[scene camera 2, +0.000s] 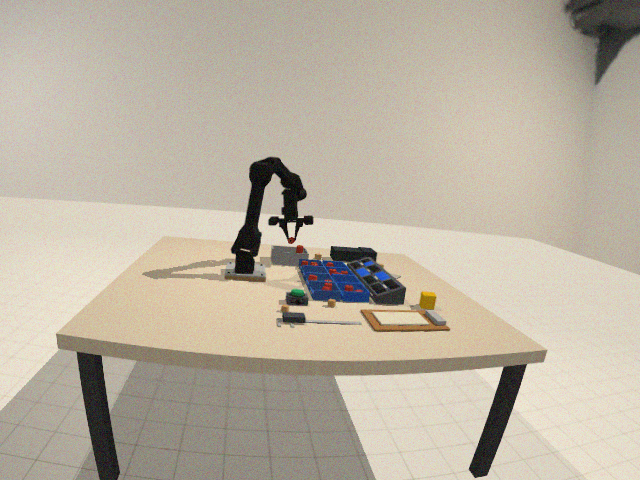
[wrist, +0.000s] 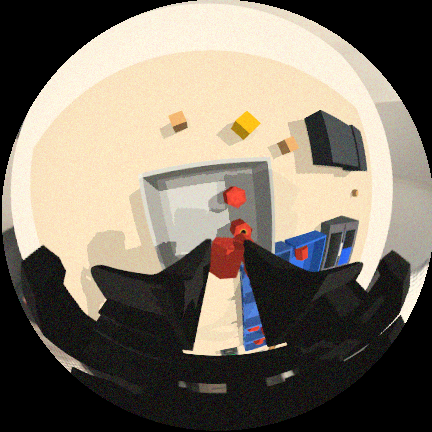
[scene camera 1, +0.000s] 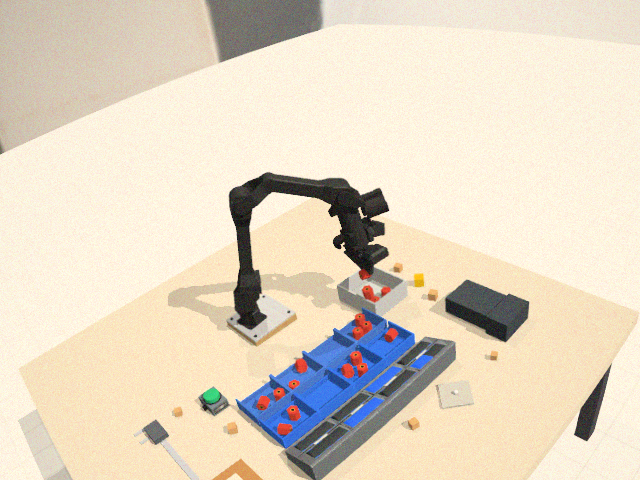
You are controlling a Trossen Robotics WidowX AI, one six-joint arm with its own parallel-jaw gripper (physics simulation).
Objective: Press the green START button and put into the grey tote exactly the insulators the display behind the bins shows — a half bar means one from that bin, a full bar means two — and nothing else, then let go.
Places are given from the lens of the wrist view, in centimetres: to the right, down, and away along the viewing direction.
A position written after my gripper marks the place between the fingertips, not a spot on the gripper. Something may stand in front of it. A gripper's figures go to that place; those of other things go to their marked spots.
my gripper (wrist: 226,244): 1, 2, 10
black box (wrist: 333,142): 20, -13, 14
grey tote (wrist: 183,204): -5, -2, 18
display (wrist: 339,223): 27, 2, 20
The marked spots on the display and the black box are 17 cm apart.
